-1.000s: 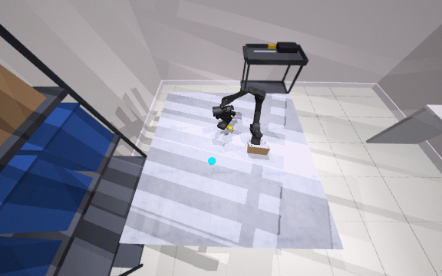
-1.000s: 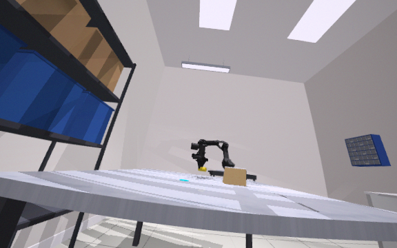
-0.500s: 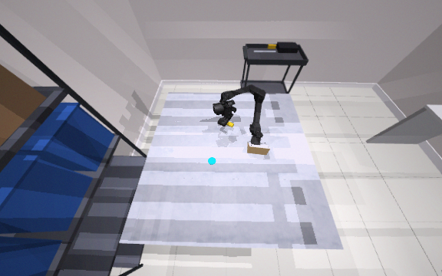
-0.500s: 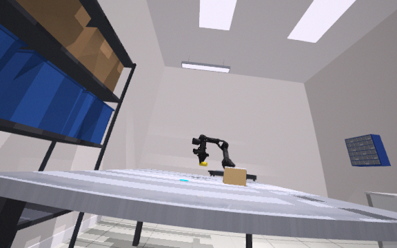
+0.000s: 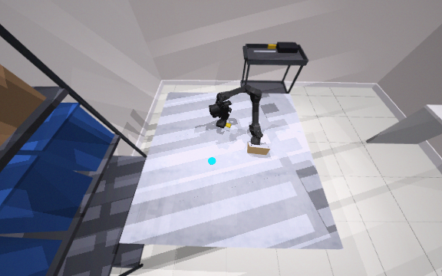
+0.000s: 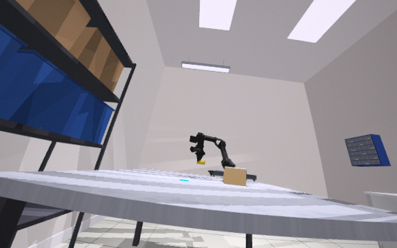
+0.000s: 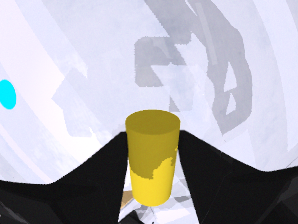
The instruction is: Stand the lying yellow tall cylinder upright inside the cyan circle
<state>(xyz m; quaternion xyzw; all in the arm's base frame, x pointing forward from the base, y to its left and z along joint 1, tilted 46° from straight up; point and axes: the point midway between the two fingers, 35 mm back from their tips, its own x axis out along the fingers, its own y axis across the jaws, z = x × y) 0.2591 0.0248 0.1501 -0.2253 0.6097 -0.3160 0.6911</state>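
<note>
The yellow tall cylinder lies 2 cm behind my gripper tip. Round my gripper tip: cyan circle (5 cm ahead, 27 cm to the left, 13 cm below).
</note>
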